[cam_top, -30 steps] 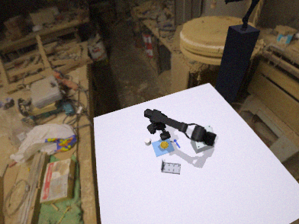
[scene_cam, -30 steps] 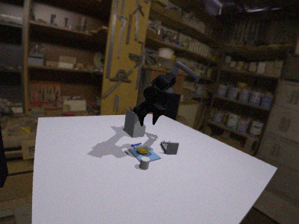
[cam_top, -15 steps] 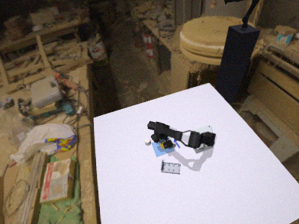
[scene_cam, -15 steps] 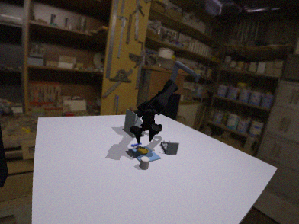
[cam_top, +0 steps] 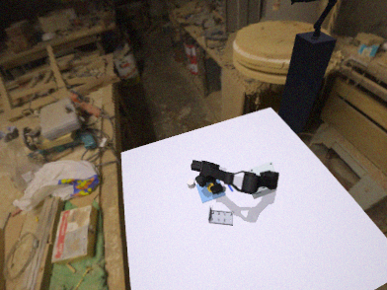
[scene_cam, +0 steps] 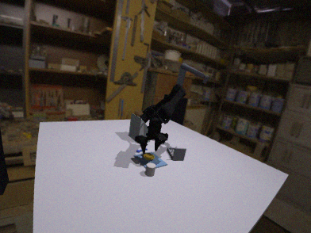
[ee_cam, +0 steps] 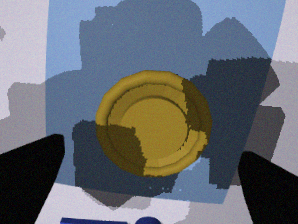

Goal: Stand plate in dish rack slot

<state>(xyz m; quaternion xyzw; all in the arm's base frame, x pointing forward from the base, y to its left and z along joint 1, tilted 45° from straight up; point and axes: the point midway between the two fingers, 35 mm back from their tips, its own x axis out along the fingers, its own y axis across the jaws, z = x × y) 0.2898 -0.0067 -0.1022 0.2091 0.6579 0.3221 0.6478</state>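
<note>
The yellow plate lies 3 cm below my gripper tip. From my gripper tip the other things lie so: blue spoon 10 cm behind, 4 cm below; then blue mat 4 cm below, 1 cm ahead; then pale cup 12 cm ahead, 6 cm to the right, 2 cm below.
</note>
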